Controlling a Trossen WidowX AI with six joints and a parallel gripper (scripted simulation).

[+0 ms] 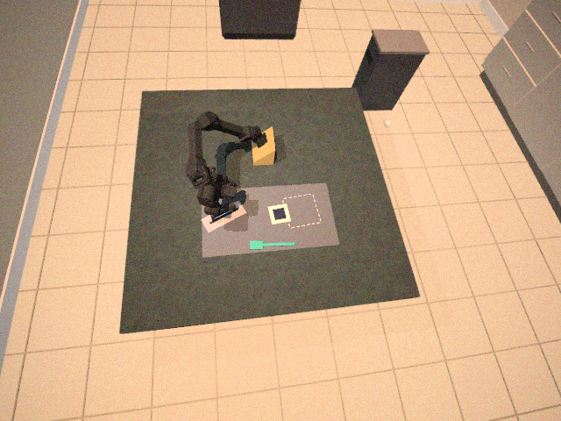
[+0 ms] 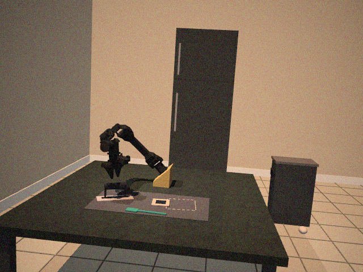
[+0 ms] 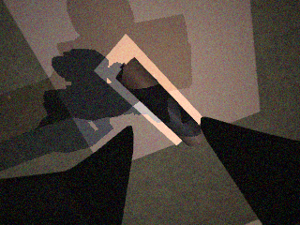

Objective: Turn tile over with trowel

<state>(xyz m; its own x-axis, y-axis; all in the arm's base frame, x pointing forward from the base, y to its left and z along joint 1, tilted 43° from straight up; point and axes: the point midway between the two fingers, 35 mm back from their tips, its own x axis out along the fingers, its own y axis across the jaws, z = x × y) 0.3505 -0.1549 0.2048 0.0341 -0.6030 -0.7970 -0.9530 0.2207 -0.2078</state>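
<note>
Now: the trowel 30 mm to the left of my gripper tip and 80 mm below it. Also, from my gripper tip: tile (40 mm ahead, 270 mm to the left, 110 mm below); grey mat (50 mm ahead, 220 mm to the left, 130 mm below); green flat tool (190 mm ahead, 190 mm to the left, 110 mm below).
</note>
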